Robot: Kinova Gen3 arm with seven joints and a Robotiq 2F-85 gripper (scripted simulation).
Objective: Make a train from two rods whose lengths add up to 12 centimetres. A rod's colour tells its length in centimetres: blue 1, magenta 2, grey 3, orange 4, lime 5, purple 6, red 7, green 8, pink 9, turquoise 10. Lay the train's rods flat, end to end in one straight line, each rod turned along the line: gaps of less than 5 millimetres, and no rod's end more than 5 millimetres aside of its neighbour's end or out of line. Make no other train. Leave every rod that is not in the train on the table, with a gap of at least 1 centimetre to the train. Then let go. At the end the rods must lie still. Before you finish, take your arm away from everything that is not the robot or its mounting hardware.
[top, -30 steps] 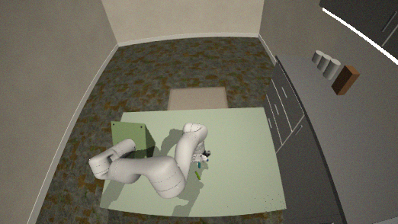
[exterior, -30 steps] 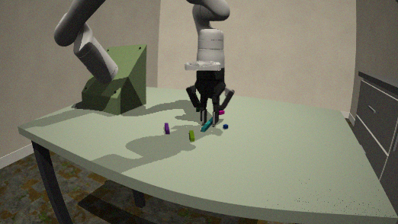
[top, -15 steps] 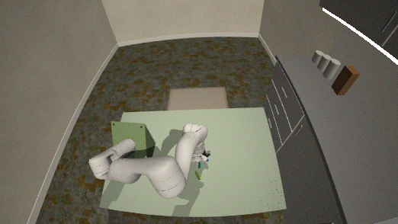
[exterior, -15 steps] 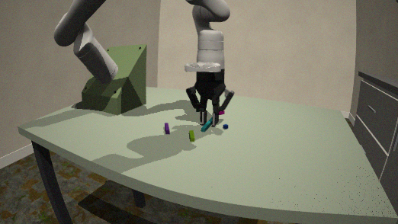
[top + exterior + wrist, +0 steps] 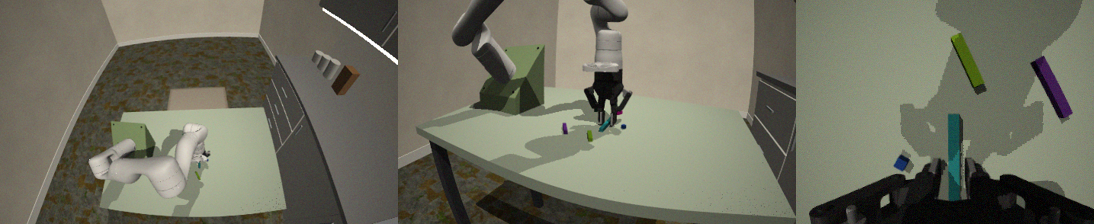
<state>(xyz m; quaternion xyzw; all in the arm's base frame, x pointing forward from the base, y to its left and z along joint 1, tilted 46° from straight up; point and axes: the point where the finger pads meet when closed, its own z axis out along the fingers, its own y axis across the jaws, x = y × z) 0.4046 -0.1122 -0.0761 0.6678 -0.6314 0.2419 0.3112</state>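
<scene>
The turquoise rod lies 20 mm below my hand. The rest, counted from my hand: magenta rod: 120 mm to the left, 20 mm below, 10 mm behind; then purple rod: 90 mm behind, 80 mm to the right, 20 mm below; then lime rod: 100 mm to the right, 20 mm below, 10 mm behind.
</scene>
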